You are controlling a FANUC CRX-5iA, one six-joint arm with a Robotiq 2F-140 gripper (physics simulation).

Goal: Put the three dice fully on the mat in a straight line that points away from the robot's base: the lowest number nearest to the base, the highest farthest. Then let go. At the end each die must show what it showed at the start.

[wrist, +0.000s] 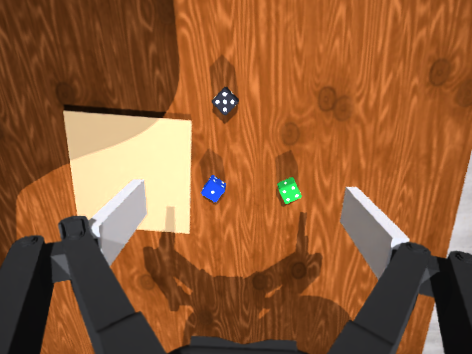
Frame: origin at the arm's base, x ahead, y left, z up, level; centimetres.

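Seen in the pictures: gripper, fingertip midpoint: point(243, 200).
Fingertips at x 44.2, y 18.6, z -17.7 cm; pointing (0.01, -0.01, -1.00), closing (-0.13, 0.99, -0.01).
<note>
A point is followed by its place in that frame.
The black die point(225, 101) {x 38.7, y 15.7, z -28.1 cm} lies on the table at upper centre of the wrist view and shows five white pips on top. The blue die point(213, 189) {x 48.3, y 15.8, z -28.1 cm} lies right of the mat, close to its right edge, with one pip on top. The green die point(289, 191) {x 47.0, y 24.0, z -28.1 cm} lies further right, with four pips on top. The three dice stand apart from each other and off the mat. The pale yellow square mat point(155, 150) {x 45.4, y 8.6, z -29.7 cm} is at the left; the left finger covers part of its lower area. My gripper point(243, 200) {x 44.2, y 18.6, z -17.7 cm} is wide open and empty, above the table, with the blue and green dice showing between its fingers.
The wooden table point(360, 55) {x 32.3, y 28.1, z -30.1 cm} fills most of the view. A grey surface point(457, 220) shows past the table's edge at the right. Shadow lies over the upper left of the table and a corner of the mat, and the gripper's shadow falls at lower centre.
</note>
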